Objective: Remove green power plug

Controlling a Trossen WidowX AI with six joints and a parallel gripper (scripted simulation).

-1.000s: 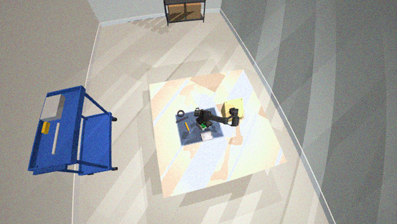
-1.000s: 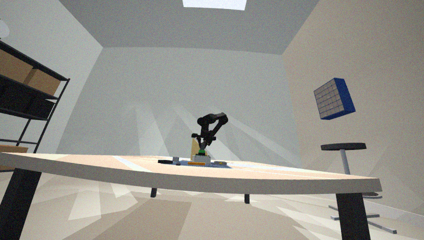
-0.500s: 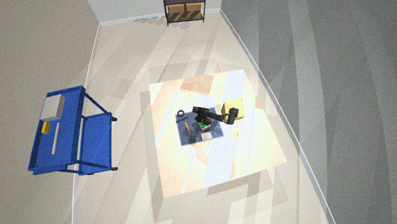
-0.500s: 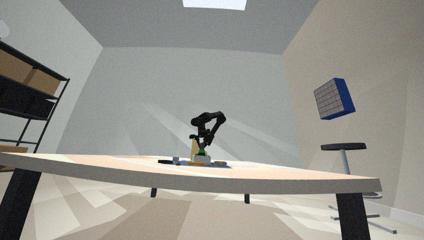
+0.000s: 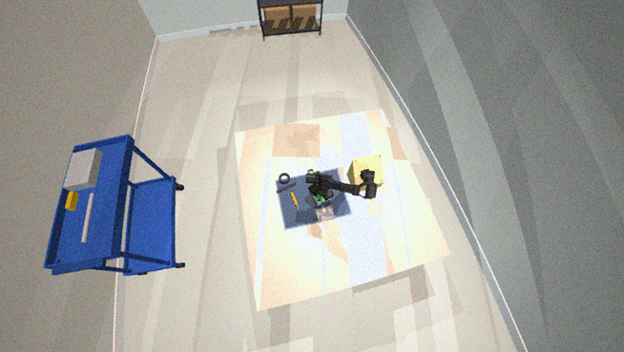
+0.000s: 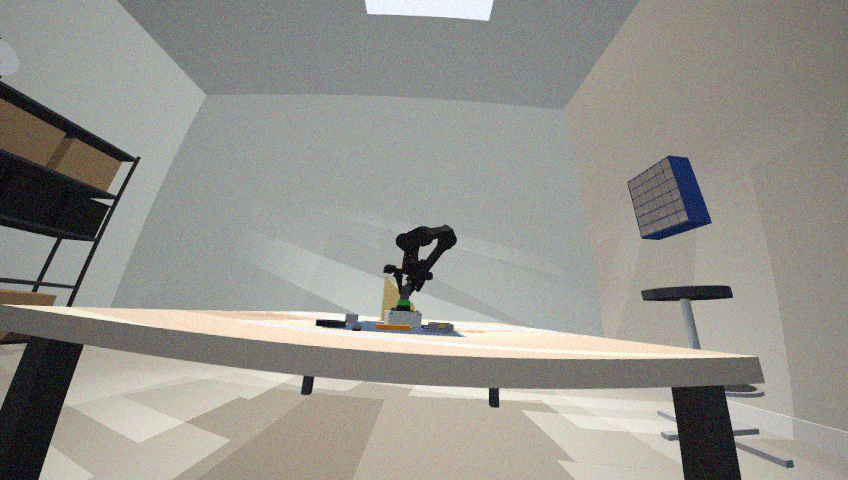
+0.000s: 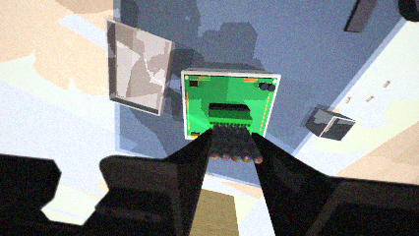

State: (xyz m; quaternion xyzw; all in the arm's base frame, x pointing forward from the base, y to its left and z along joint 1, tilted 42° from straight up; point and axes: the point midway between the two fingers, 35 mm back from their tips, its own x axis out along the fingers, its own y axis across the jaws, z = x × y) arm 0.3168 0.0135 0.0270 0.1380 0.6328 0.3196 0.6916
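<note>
The green power plug lies 20 mm below my gripper tip. Also, from my gripper tip: blue mat (50 mm ahead, 110 mm below); then dark bar (210 mm ahead, 110 mm to the right, 110 mm below).
</note>
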